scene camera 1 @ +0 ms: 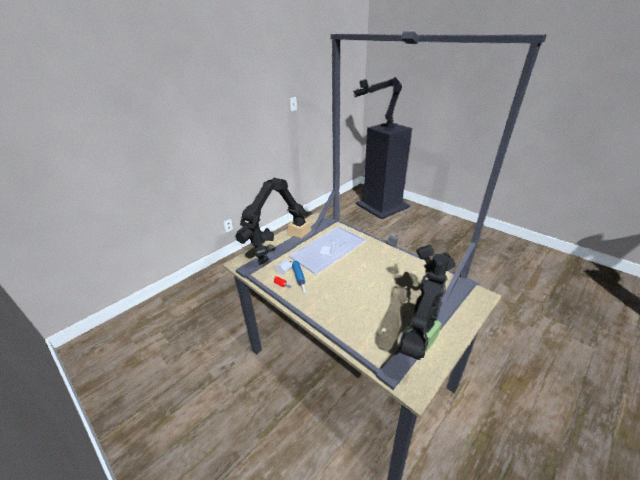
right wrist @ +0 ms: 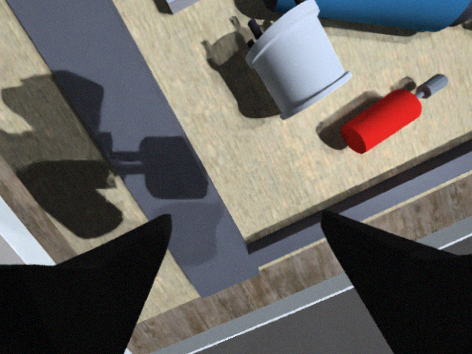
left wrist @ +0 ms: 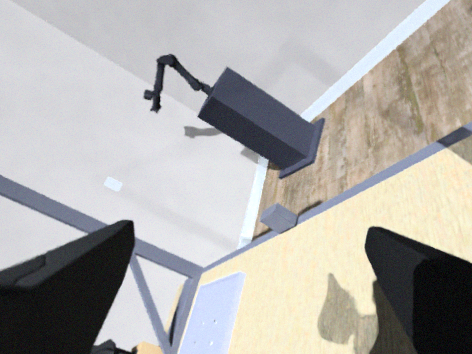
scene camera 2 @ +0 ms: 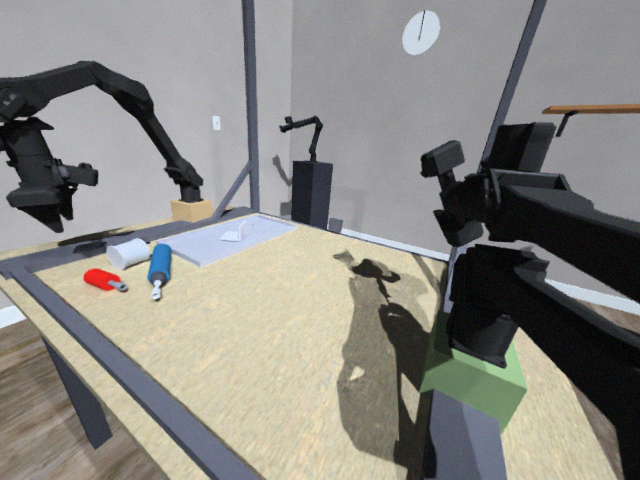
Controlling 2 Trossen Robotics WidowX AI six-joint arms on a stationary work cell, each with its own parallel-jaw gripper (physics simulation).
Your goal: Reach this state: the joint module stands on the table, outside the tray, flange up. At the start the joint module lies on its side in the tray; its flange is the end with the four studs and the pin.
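Places are measured from the left arm's base along level axes (x ahead, y left, z up), in millimetres.
Where they show: left gripper, fingertip midpoint: [left wrist: 252,234] [scene camera 2: 428,192]; right gripper, fingertip midpoint: [scene camera 1: 261,256] [right wrist: 247,219] [scene camera 2: 65,225]; left arm's base at its link origin: [scene camera 2: 474,341]; right arm's base at its link origin: [scene camera 1: 299,222] [scene camera 2: 191,200].
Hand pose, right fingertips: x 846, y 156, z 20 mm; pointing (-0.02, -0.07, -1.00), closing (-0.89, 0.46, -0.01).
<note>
Things, the pixels of their centre, and the offset from my right fingertips. Level surfaces: height alone.
- joint module at the middle of its body: [right wrist: 292,60] [scene camera 2: 132,252] [scene camera 1: 284,266] 88 mm back, 77 mm right, 72 mm down
- table at its surface level: 104 mm down
- grey tray at the middle of its body: [scene camera 2: 236,234] [scene camera 1: 328,248] 140 mm back, 373 mm right, 96 mm down
- blue screwdriver at the middle of its body: [scene camera 2: 159,268] [scene camera 1: 299,276] 198 mm back, 79 mm right, 84 mm down
- red-handled tool at the middle of its body: [right wrist: 395,110] [scene camera 2: 108,281] [scene camera 1: 283,283] 165 mm back, 8 mm left, 87 mm down
- white bracket at the middle of its body: [scene camera 2: 233,230] [scene camera 1: 327,248] 156 mm back, 346 mm right, 72 mm down
The joint module [scene camera 1: 282,266] [scene camera 2: 128,253] [right wrist: 302,65], a white cylinder, lies on its side on the table [scene camera 1: 356,294] [scene camera 2: 268,320], outside the grey tray [scene camera 1: 313,262] [scene camera 2: 199,256] [left wrist: 215,305]. In the right wrist view its flange end with dark studs points to the upper left; some studs are hidden. My right gripper [scene camera 2: 64,223] [right wrist: 247,219] is open and empty, pointing down above the frame rail near the table's corner, apart from the module. My left gripper [left wrist: 252,234] is open and empty, raised at the table's other side, far from the module.
A blue screwdriver [scene camera 1: 298,272] [scene camera 2: 159,263] [right wrist: 380,12] lies close beside the module, and a red-handled tool [scene camera 1: 280,281] [scene camera 2: 101,279] [right wrist: 382,120] lies nearer the table edge. A white bracket [scene camera 1: 325,251] [scene camera 2: 230,237] stands in the tray. Dark rails [scene camera 1: 310,321] [right wrist: 135,100] border the work area.
</note>
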